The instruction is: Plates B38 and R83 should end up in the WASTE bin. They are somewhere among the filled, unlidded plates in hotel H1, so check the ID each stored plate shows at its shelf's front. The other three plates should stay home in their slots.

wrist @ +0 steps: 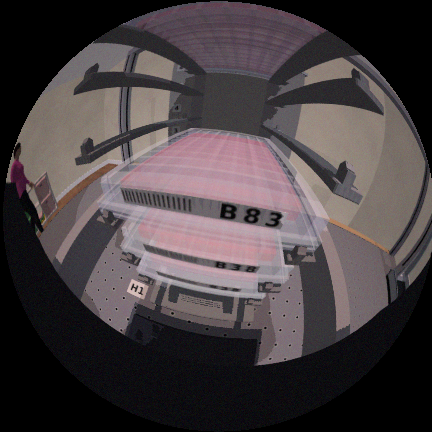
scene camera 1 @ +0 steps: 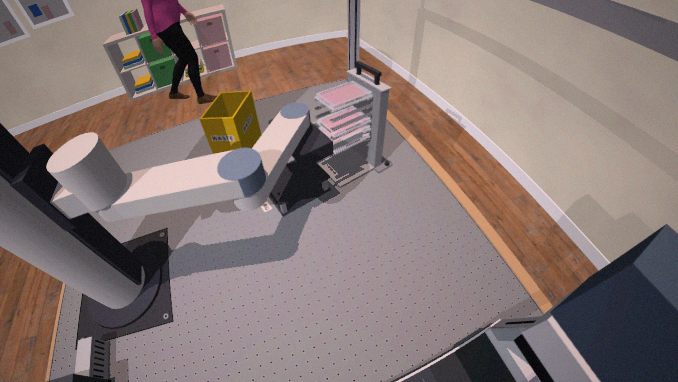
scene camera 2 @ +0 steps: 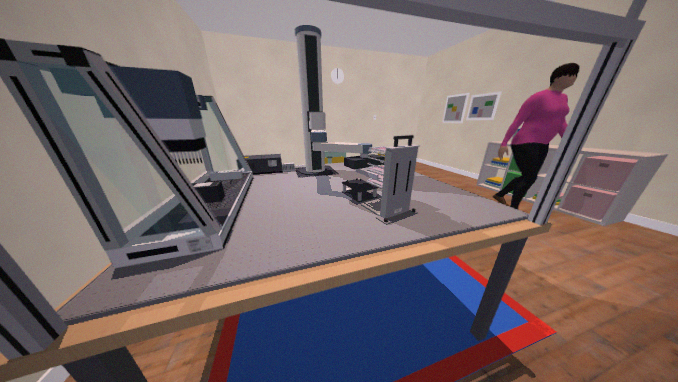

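Seen in the pictures: gripper, fingertip midpoint: (wrist: 222, 167); arm's base at its link origin: (scene camera 1: 126, 286) (scene camera 2: 315, 172).
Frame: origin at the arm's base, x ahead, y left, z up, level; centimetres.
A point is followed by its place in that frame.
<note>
Hotel H1 (scene camera 1: 380, 125) @[x 83.0, y 11.8, z 18.1 cm] (scene camera 2: 399, 180) @[x 83.7, y 17.8, z 17.0 cm] stands upright with pink filled plates on its shelves. In the wrist view, plate B83 (wrist: 210, 165) @[x 70.2, y 15.9, z 19.4 cm] is nearest below the camera, plate B38 (wrist: 200, 255) @[x 68.2, y 15.2, z 16.6 cm] lies under it, and a lower plate (wrist: 200, 286) @[x 68.2, y 15.2, z 13.0 cm] shows a blurred ID. A top plate (wrist: 225, 40) (scene camera 1: 345, 93) @[x 74.4, y 16.3, z 27.8 cm] hangs above the camera, its ID hidden. My gripper (wrist: 222, 167) @[x 76.0, y 17.2, z 16.9 cm] reaches into H1 with one finger along each side of B38 and looks shut on it; the fingertips are hidden behind B83. The yellow WASTE bin (scene camera 1: 215, 125) @[x 38.8, y 32.7, z 18.7 cm] stands open left of H1. R83 is not readable.
A low black stand (scene camera 1: 307, 185) @[x 59.5, y 8.1, z 7.3 cm] (scene camera 2: 360, 187) @[x 61.9, y 11.4, z 7.3 cm] is in front of H1, below my arm. H1's empty shelf brackets (wrist: 345, 175) stick out between the top plate and B83. A large glazed instrument (scene camera 1: 615, 285) @[x 69.8, y -47.2, z 47.5 cm] (scene camera 2: 165, 110) @[x 77.8, y -51.6, z 41.0 cm] stands across the table. A person (scene camera 1: 175, 50) (scene camera 2: 535, 120) walks behind it.
</note>
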